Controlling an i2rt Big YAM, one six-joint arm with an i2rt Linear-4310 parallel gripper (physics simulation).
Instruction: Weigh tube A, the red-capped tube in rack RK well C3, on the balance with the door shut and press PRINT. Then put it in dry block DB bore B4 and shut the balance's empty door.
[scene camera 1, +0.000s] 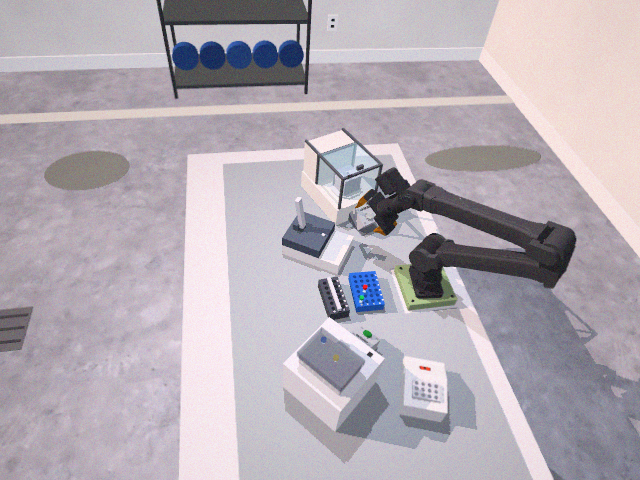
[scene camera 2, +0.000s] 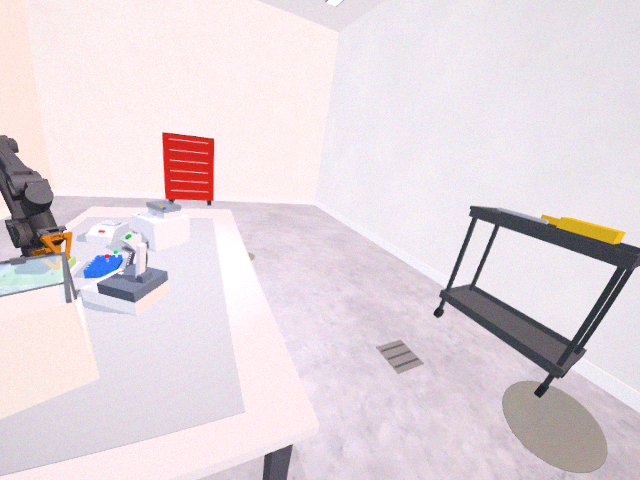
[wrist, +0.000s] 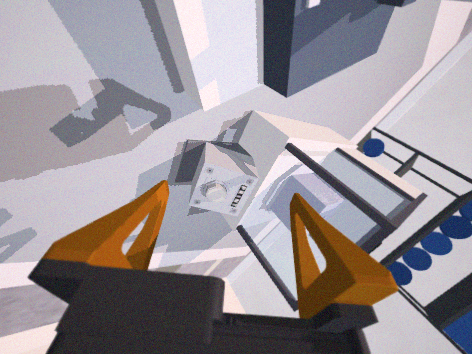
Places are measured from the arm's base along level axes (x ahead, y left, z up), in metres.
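Where they show: gripper, fingertip midpoint: (scene camera 1: 365, 218) (scene camera 2: 61, 265) (wrist: 230, 192); arm's base, link origin: (scene camera 1: 425, 282).
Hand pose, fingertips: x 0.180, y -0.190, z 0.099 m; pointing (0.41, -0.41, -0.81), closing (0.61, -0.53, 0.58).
Things, the pixels of their top centre, and the offset from my fingertips. "pt": a spot on its surface instead.
- Tube A's red cap, top centre: (scene camera 1: 365, 286) (scene camera 2: 106, 255) dy +0.219, dx +0.022, dz -0.071 m
- blue rack, top centre: (scene camera 1: 366, 288) (scene camera 2: 103, 262) dy +0.209, dx +0.013, dz -0.096 m
- green cap, top centre: (scene camera 1: 361, 297) dy +0.258, dx +0.038, dz -0.071 m
- balance, top centre: (wrist: 366, 262) (scene camera 2: 14, 268) (scene camera 1: 350, 156) dy -0.199, dx +0.034, dz +0.097 m
- small grey unit, surface spot: (wrist: 225, 175) (scene camera 1: 362, 217) pt dy -0.064, dx -0.009, dz -0.063 m
- white dry block, top centre: (scene camera 1: 426, 379) (scene camera 2: 107, 224) dy +0.534, dx -0.092, dz -0.056 m
- dark-topped instrument, top centre: (scene camera 1: 319, 229) (scene camera 2: 123, 268) dy +0.021, dx +0.150, dz -0.024 m
- black block, top centre: (scene camera 1: 334, 292) (scene camera 2: 136, 255) dy +0.233, dx +0.119, dz -0.078 m
- large white box, top centre: (scene camera 1: 347, 338) (scene camera 2: 150, 205) dy +0.470, dx +0.122, dz +0.064 m
- green button, top centre: (scene camera 1: 367, 332) (scene camera 2: 128, 234) dy +0.390, dx +0.043, dz -0.051 m
Tube A's red cap (scene camera 1: 364, 286) (scene camera 2: 107, 256) shows in the blue rack (scene camera 1: 370, 308) (scene camera 2: 98, 268), near a green cap (scene camera 1: 361, 297). The balance (scene camera 1: 316, 192) (scene camera 2: 41, 346) (wrist: 262, 135) is a pale body with a dark-framed glass chamber; whether its door is open or shut I cannot tell. A small grey unit (scene camera 1: 363, 217) (wrist: 225, 175) with a round knob and dark markings stands by its front. My gripper (scene camera 1: 367, 219) (wrist: 230, 192) is open and empty, its fingertips spread above that unit. The white dry block (scene camera 1: 424, 409) (scene camera 2: 95, 236) has a grid of bores and a red display.
A dark-topped instrument (scene camera 1: 310, 235) (scene camera 2: 133, 284) with an upright white post stands beside the balance. A black block (scene camera 1: 325, 298) with a white strip lies left of the rack. A large white box (scene camera 1: 310, 381) (scene camera 2: 162, 232) with a grey lid and a green button (scene camera 1: 367, 333) (scene camera 2: 128, 236) stand nearer scene camera 1.
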